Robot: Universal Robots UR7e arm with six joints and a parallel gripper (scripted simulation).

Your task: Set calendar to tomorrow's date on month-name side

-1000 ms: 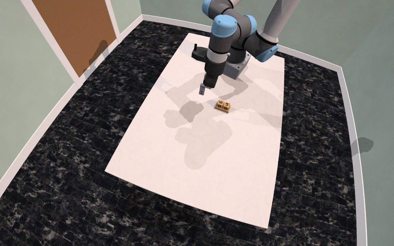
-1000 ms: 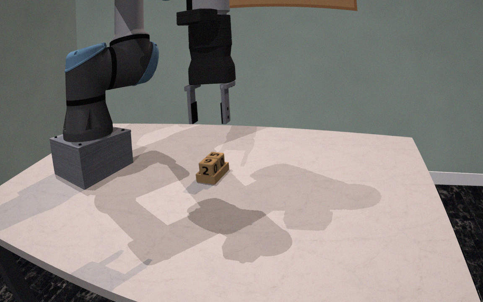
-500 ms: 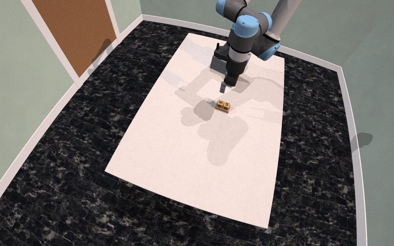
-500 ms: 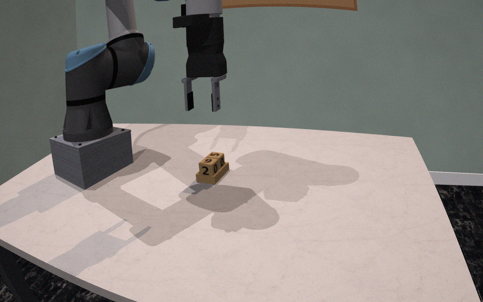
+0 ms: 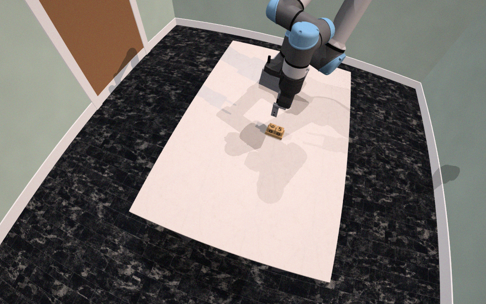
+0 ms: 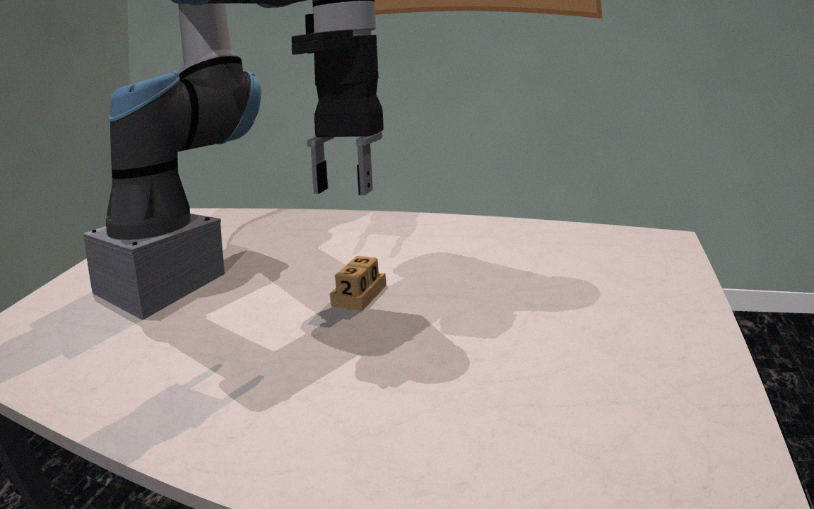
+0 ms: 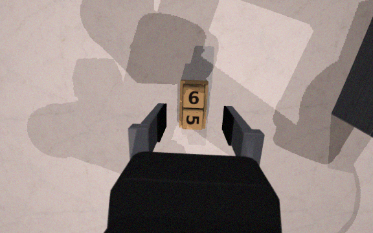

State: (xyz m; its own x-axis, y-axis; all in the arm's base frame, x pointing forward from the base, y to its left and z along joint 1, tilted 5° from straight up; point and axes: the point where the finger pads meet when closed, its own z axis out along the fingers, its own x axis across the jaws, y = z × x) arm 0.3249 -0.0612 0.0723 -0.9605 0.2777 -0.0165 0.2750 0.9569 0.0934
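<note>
Right now the wooden calendar tray is 20 mm to the left of my hand and 150 mm below it.
</note>
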